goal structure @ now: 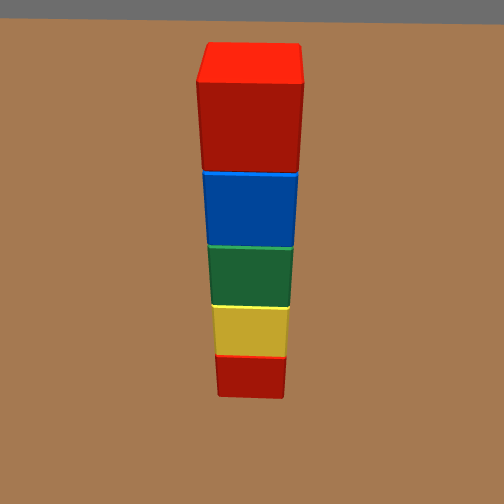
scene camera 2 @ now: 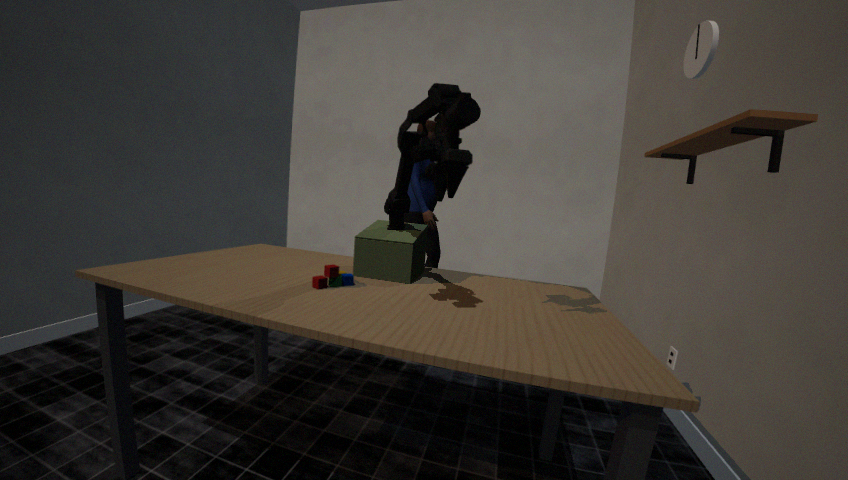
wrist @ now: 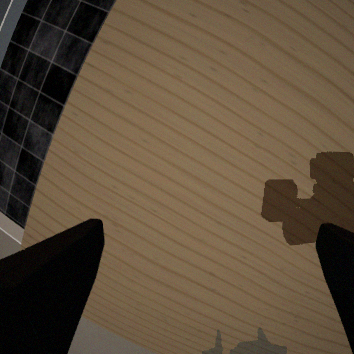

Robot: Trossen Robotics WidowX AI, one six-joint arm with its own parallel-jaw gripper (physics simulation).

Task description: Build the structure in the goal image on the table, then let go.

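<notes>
A small cluster of blocks stands on the table, left of the green base box in the scene view. A red block sits at its left. Another red block sits higher, seemingly on top of the cluster. A green block is low in the middle, a blue block is at the right, and a sliver of a yellow block shows behind them. Exact contacts are too small to tell. My gripper is open and empty, high above the table, right of the blocks. The blocks do not show in the wrist view.
The arm stands on a green box at the table's back edge. A person in a blue top stands behind the arm, partly hidden by it. A wall shelf and a clock are at the right. Arm shadows fall on the table.
</notes>
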